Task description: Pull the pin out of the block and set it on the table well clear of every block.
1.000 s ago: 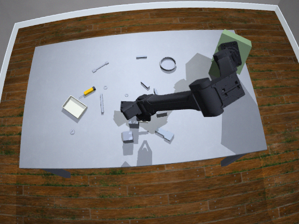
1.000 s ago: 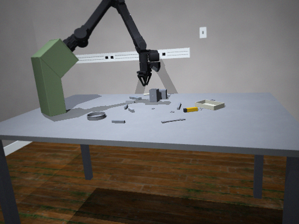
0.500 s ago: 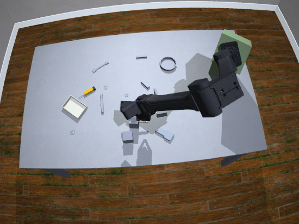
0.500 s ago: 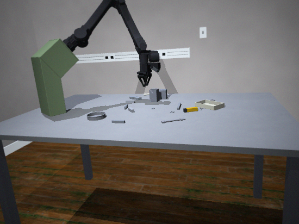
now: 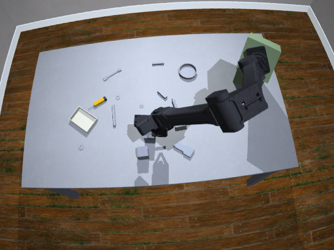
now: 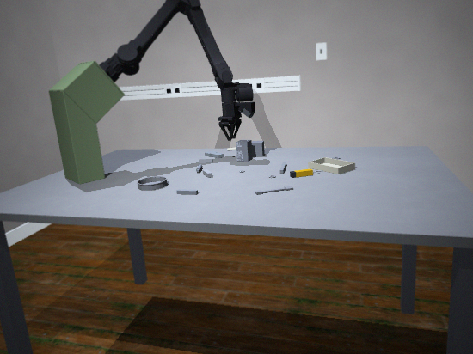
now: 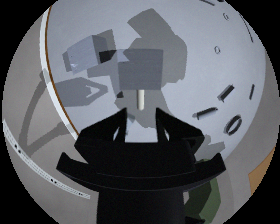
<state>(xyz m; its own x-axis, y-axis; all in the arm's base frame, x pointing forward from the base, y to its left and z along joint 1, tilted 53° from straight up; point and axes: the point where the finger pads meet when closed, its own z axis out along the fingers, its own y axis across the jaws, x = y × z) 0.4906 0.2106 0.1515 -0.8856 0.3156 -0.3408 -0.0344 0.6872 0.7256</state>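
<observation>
Right now the pale pin is 50 mm below my hand and 20 mm ahead of it. The rest, counted from my hand: long bar: 260 mm ahead, 110 mm to the right, 90 mm below; then grey block: 50 mm below, 50 mm ahead; then metal ring: 400 mm to the right, 110 mm behind, 80 mm below.
</observation>
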